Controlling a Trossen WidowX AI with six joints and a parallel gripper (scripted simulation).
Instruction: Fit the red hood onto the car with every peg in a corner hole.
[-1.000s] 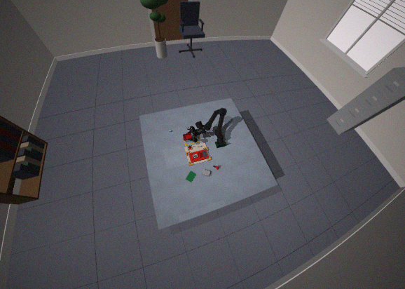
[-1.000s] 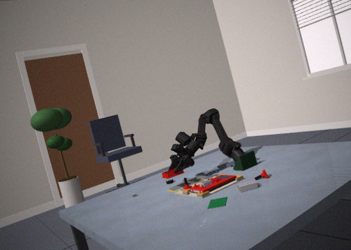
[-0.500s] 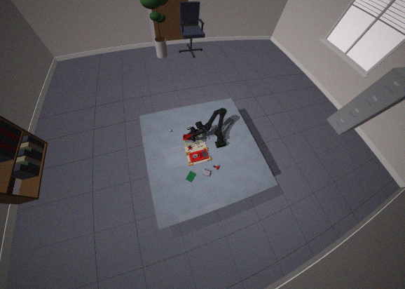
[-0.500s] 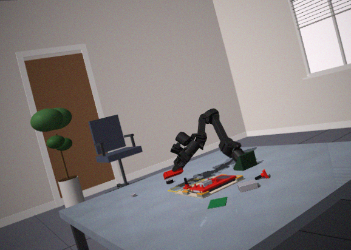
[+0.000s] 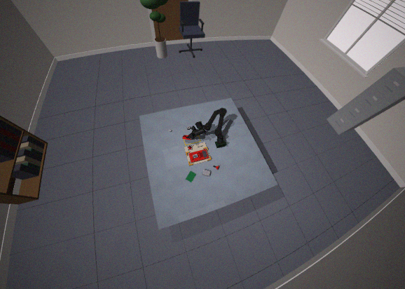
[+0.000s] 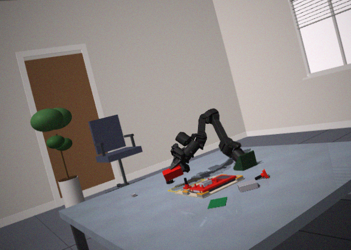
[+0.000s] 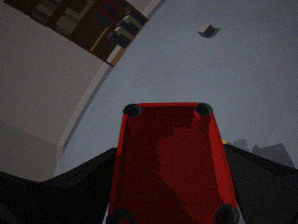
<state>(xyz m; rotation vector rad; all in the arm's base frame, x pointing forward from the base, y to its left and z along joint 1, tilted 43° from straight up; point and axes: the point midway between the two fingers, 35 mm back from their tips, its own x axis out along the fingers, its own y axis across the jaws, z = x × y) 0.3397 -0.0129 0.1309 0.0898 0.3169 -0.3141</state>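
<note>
Now: the red hood 1 cm to the left of my gripper tip and 1 cm below it. Round my gripper tip: grey nut 18 cm ahead, 15 cm to the right, 8 cm below; then green flat card 2 cm ahead, 42 cm to the left, 9 cm below; then jig 9 cm behind, 19 cm to the left, 8 cm below.
</note>
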